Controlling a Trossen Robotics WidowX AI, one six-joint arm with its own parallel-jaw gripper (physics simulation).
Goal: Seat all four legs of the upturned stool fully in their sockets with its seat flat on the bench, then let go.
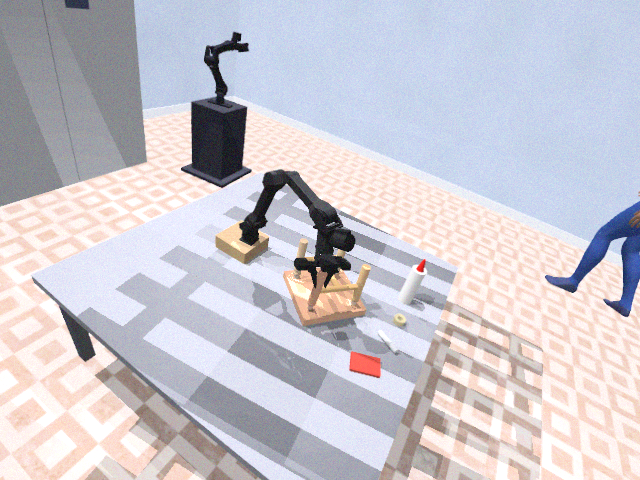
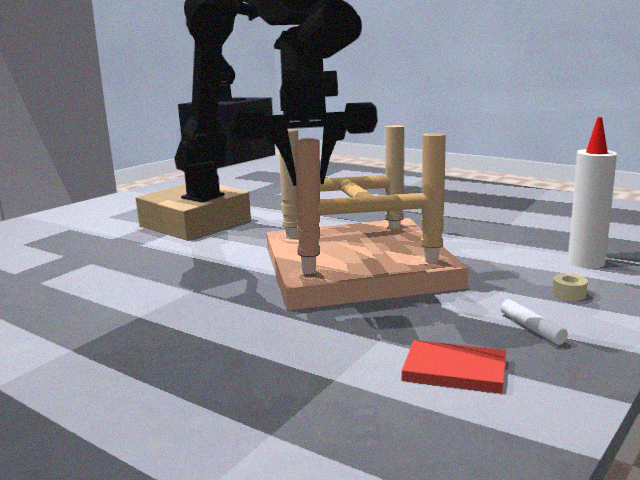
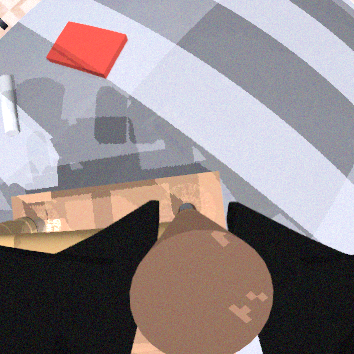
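Pixels of known places: gripper, fingertip midpoint: [image 1: 320, 287] [image 2: 308, 184] [image 3: 193, 209]; arm's base at its link origin: [image 1: 249, 239] [image 2: 203, 196].
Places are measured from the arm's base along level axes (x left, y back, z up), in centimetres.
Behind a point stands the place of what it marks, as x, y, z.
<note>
The upturned stool's wooden seat [image 1: 334, 307] {-11.4, -46.6, -2.8} [image 2: 375, 286] {-14.7, -48.3, -4.1} [image 3: 105, 201] {-13.0, -47.3, -2.8} lies flat on the bench. Three tan legs stand in it, joined by rungs: one at the right front [image 2: 433, 190] {-5.8, -52.6, 8.0}, one at the back right [image 2: 394, 167] {6.7, -39.8, 7.8}, one at the back left [image 2: 288, 195] {-6.4, -27.2, 4.6}. My gripper [image 1: 320, 280] {-18.9, -40.8, 10.4} [image 2: 309, 178] {-18.9, -40.8, 10.4} [image 3: 193, 209] {-18.9, -40.8, 10.4} is shut on the upper part of the fourth, brown leg [image 1: 315, 294] {-18.9, -39.9, 6.6} [image 2: 309, 205] {-18.5, -40.6, 7.5} [image 3: 200, 291] {-17.8, -40.3, 15.9}. This leg stands nearly upright at the seat's near left corner. Its grey peg end [image 2: 309, 266] {-17.9, -39.6, -1.6} shows at the socket there.
A red block [image 1: 365, 364] {-27.1, -65.2, -4.8} [image 2: 453, 366] {-28.0, -65.5, -4.8} [image 3: 88, 47] {-26.7, -64.1, -4.8} and a white roll [image 1: 388, 341] {-13.6, -69.8, -4.2} [image 2: 532, 323] {-14.1, -69.9, -4.7} [image 3: 8, 105] {-13.0, -68.4, -4.3} lie in front of the stool. A glue bottle [image 1: 412, 283] {11.1, -70.1, 5.8} and a tape ring [image 1: 399, 320] {-1.6, -71.0, -3.8} stand right of it. The arm's wooden base [image 1: 242, 244] {-4.8, 0.1, 0.0} [image 2: 191, 211] {-7.2, -4.3, -0.7} is behind on the left.
</note>
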